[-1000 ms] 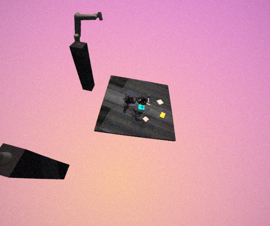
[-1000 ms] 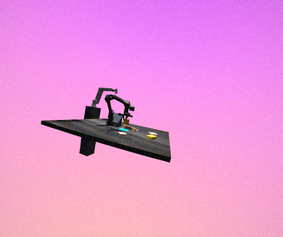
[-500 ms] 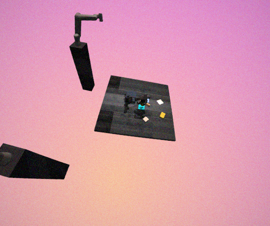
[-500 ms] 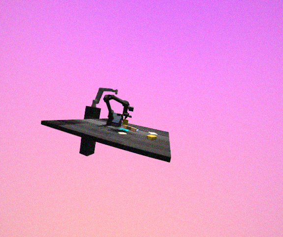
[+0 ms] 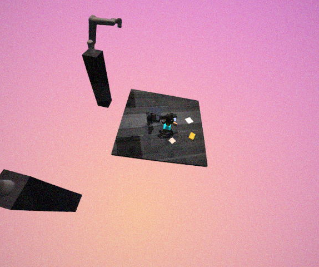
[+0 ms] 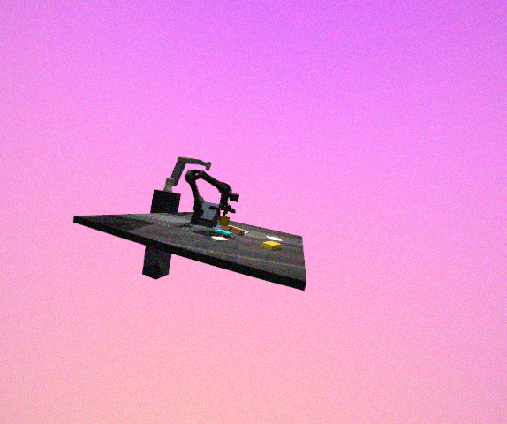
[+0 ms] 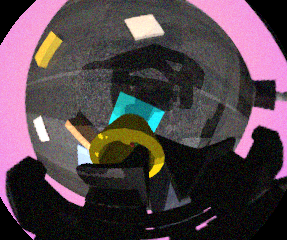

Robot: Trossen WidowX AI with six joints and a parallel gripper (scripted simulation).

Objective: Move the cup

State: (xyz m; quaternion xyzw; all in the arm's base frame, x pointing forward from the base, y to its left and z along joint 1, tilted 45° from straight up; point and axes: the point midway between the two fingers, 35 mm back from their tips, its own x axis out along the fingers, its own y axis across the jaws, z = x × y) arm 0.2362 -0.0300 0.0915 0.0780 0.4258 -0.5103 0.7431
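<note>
Right now the cyan pad is 2 cm ahead of my gripper tip, 1 cm to the left of it and 9 cm below it. The rest, counted from my gripper tip: cup 2 cm ahead, 2 cm to the left; then pale blue patch 9 cm ahead, 21 cm to the left, 9 cm below; then brown block 6 cm ahead, 11 cm to the left, 7 cm below.
</note>
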